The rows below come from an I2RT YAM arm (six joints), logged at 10 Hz.
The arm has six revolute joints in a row. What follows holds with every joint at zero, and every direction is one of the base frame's. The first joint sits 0.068 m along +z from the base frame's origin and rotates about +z. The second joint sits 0.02 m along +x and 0.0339 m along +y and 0.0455 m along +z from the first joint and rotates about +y. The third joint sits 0.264 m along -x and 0.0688 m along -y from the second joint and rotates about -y. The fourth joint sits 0.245 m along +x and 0.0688 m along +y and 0.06 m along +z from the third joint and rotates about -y. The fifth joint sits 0.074 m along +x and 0.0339 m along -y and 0.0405 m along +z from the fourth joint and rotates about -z. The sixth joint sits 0.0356 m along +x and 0.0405 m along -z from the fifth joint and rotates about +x. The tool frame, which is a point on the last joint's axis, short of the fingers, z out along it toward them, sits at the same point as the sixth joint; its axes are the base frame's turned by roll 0, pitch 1.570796 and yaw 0 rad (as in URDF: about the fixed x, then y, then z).
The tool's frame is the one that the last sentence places.
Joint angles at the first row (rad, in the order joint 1, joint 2, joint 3, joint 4, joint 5, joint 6):
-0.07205 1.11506 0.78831 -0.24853 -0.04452 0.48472
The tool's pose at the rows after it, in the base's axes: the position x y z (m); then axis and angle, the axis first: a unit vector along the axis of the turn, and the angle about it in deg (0 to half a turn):
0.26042, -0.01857, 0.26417, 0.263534, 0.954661, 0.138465, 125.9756
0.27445, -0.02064, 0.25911, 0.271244, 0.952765, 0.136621, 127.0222
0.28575, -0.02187, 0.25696, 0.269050, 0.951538, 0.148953, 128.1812
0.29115, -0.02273, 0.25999, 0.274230, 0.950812, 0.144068, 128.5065
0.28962, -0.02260, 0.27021, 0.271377, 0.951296, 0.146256, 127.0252
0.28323, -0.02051, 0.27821, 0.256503, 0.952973, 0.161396, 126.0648
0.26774, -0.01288, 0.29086, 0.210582, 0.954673, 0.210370, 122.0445
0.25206, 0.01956, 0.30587, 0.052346, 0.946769, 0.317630, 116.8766
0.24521, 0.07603, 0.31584, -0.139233, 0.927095, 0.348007, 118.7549
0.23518, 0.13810, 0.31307, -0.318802, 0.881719, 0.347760, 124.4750
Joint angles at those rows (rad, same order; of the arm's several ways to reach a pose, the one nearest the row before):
-0.07974 1.18254 0.81296 -0.22252 -0.06278 0.49238
-0.08280 1.25006 0.84205 -0.20246 -0.05987 0.50309
-0.08741 1.30225 0.87428 -0.19636 -0.08887 0.50923
-0.08745 1.32379 0.90500 -0.21317 -0.07830 0.51388
-0.08745 1.30555 0.92342 -0.22393 -0.07820 0.50929
-0.08590 1.27032 0.92197 -0.23470 -0.10882 0.49858
-0.07372 1.18296 0.88071 -0.18900 -0.19437 0.47717
0.02567 1.09544 0.82685 -0.06620 -0.37638 0.40527
0.24483 1.11356 0.87571 -0.09799 -0.41414 0.24287
0.47805 1.19469 0.94627 -0.17622 -0.41719 0.05567

